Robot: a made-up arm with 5 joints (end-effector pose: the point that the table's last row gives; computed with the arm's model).
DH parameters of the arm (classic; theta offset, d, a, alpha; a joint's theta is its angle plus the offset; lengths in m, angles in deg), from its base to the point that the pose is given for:
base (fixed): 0 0.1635 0 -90
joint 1: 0 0.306 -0.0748 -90
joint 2: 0 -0.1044 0.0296 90
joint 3: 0 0.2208 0.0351 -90
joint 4: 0 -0.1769 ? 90
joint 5: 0 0.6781 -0.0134 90
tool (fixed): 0 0.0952 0 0
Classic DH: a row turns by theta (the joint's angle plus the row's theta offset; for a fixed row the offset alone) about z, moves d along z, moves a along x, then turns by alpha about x.
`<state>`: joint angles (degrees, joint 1 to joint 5).
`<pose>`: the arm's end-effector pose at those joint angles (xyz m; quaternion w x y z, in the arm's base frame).
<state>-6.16 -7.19 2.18 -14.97 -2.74</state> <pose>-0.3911 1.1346 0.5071 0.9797 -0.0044 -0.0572 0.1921</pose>
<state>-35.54 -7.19 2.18 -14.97 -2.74</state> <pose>-0.5094 1.1346 0.2710 0.9332 -0.0530 -0.3038 0.1847</pose>
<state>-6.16 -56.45 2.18 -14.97 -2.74</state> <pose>-0.9196 0.6368 0.4501 0.8108 -0.0241 -0.0453 0.5831</pose>
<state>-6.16 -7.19 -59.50 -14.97 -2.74</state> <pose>-0.4947 1.1171 0.1704 0.8110 -0.0386 -0.5597 0.1658</pose>
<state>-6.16 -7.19 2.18 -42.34 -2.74</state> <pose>-0.6303 0.9184 0.4914 0.9065 -0.0068 -0.0524 0.4188</pose>
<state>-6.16 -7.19 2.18 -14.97 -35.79</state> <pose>-0.4343 1.1162 0.4791 0.9230 0.0504 -0.3335 0.1854</pose>
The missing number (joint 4, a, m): -0.0559
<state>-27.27 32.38 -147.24 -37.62 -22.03</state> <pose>0.6385 0.7442 0.0832 0.0717 0.5503 0.8318 0.0123</pose>
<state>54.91 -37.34 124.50 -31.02 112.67</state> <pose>0.0201 1.1501 0.5712 0.8368 0.1691 -0.4785 -0.2055</pose>
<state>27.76 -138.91 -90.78 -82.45 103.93</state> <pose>-0.4302 -0.0419 -0.2087 0.4708 -0.1402 -0.4830 0.7249</pose>
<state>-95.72 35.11 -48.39 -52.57 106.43</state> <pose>0.1482 1.0854 0.1495 0.9252 -0.0813 -0.2102 -0.3052</pose>
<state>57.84 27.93 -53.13 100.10 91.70</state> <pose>0.7704 0.2224 0.3914 0.4517 0.4861 0.2832 -0.6925</pose>
